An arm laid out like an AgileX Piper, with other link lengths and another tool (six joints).
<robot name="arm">
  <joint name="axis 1" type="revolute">
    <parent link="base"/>
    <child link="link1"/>
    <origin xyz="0 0 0.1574" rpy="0 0 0"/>
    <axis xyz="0 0 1"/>
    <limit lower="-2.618" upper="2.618"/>
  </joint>
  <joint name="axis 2" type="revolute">
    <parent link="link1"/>
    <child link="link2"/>
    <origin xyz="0 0 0" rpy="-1.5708 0 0"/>
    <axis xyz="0 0 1"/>
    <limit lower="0" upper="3.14"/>
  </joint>
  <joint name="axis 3" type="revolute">
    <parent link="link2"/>
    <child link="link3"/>
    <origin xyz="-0.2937 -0.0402 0" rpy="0 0 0"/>
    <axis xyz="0 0 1"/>
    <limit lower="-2.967" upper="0"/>
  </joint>
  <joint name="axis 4" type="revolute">
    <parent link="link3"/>
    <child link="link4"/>
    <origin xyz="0.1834 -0.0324 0" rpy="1.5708 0 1.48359"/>
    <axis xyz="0 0 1"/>
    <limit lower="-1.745" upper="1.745"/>
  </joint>
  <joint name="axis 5" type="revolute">
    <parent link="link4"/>
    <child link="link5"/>
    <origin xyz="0 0 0" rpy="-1.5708 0 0"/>
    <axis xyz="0 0 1"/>
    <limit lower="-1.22" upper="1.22"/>
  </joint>
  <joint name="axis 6" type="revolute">
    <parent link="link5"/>
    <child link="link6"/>
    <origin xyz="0 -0.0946 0" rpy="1.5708 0 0"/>
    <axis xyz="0 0 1"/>
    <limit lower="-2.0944" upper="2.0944"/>
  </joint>
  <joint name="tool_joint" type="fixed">
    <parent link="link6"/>
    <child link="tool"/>
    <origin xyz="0.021 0.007 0.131" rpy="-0.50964 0 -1.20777"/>
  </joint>
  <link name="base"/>
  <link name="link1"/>
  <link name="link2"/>
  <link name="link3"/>
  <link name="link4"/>
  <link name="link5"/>
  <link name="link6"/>
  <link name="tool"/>
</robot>
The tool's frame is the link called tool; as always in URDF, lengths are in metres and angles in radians.
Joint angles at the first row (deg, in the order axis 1, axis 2, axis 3, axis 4, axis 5, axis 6):
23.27 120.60 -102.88 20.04 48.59 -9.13
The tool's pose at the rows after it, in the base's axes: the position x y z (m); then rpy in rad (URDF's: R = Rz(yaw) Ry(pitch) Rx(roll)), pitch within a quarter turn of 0, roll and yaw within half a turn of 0:
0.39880, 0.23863, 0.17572, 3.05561, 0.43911, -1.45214
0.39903, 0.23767, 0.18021, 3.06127, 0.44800, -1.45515
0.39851, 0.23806, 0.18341, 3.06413, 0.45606, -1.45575
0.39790, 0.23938, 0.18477, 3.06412, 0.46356, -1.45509
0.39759, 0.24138, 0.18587, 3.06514, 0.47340, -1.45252
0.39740, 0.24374, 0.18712, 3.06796, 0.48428, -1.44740
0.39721, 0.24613, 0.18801, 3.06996, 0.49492, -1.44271
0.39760, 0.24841, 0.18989, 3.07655, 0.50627, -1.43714
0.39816, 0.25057, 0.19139, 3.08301, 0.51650, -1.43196
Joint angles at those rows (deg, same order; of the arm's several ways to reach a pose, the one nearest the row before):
22.56 119.71 -102.88 20.34 48.74 -9.02
22.27 119.19 -102.88 20.77 48.86 -9.05
22.17 118.83 -102.88 21.20 48.97 -9.09
22.17 118.73 -102.88 21.69 49.00 -9.24
22.17 118.71 -102.88 22.43 48.91 -9.61
22.17 118.71 -102.88 23.30 48.75 -10.15
22.18 118.76 -102.87 24.17 48.60 -10.69
22.17 118.71 -102.87 25.04 48.30 -11.24
22.17 118.72 -102.87 25.84 47.97 -11.75

